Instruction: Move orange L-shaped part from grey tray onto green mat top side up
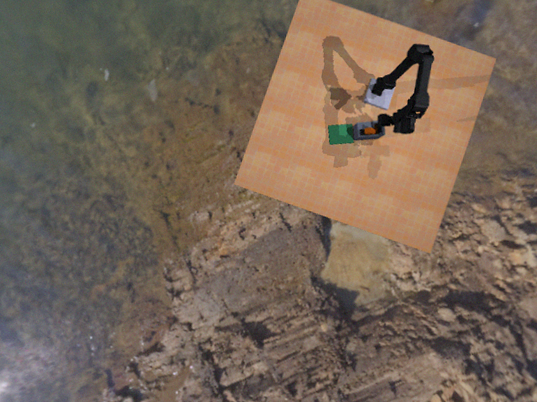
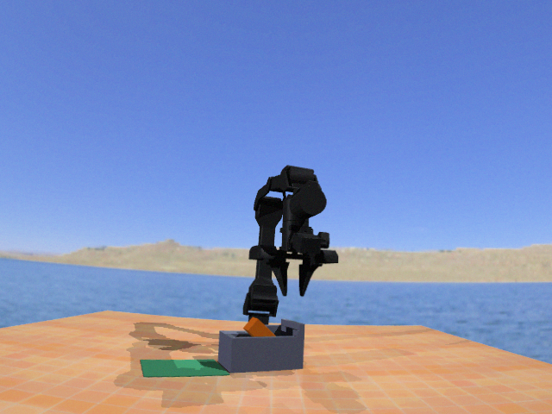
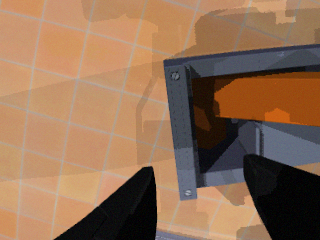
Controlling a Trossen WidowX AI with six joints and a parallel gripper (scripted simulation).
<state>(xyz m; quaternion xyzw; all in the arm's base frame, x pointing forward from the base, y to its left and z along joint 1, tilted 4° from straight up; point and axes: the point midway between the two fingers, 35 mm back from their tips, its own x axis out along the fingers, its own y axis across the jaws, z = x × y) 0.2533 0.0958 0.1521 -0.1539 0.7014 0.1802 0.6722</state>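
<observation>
The orange L-shaped part lies 10 cm below my gripper tip, 4 cm to the right of it and 1 cm ahead of it. Round my gripper tip: green mat 20 cm to the right, 16 cm below, 10 cm ahead.
</observation>
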